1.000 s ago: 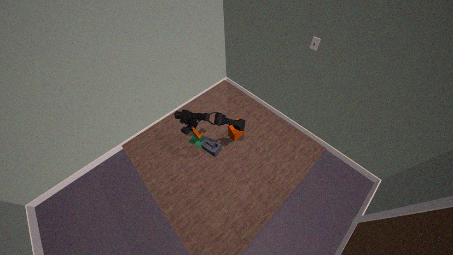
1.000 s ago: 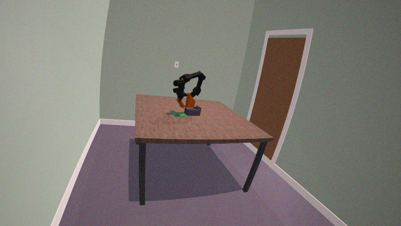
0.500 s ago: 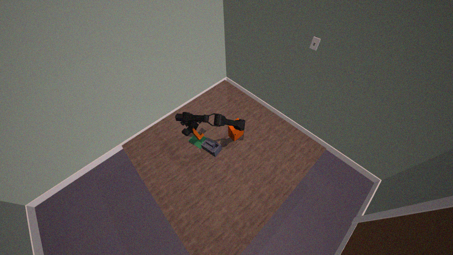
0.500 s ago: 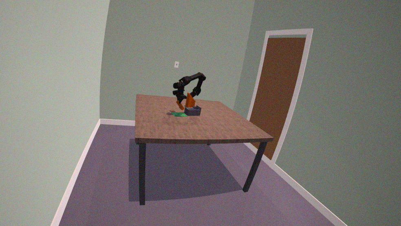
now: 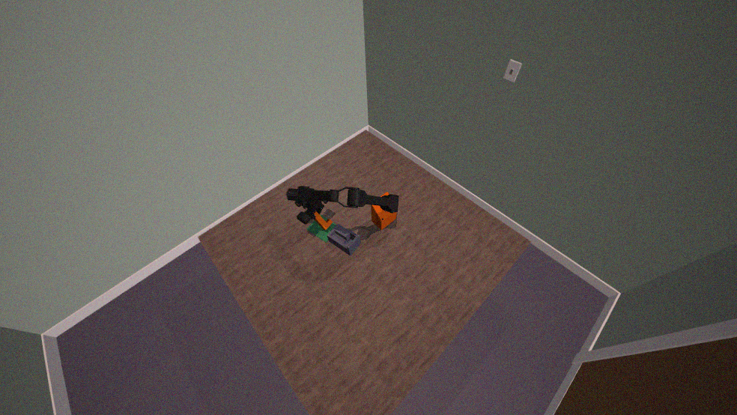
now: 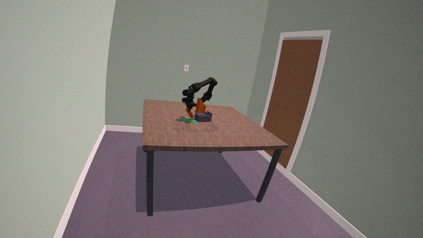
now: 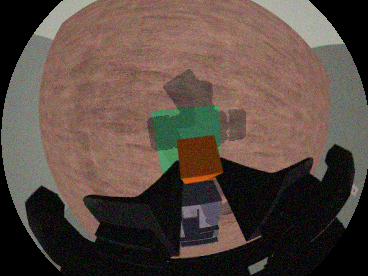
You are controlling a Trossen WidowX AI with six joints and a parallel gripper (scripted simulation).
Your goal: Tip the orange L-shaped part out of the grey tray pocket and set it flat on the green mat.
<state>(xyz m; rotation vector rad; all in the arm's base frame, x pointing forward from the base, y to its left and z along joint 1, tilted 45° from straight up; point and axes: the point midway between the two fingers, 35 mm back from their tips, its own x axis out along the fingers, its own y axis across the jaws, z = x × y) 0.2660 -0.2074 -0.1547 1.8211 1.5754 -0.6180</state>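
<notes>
Now: the green mat 20 mm to the left of my gripper tip and 110 mm below it. From my gripper tip the other things lie so: orange L-shaped part: 20 mm behind, 30 mm to the left, 30 mm below.
</notes>
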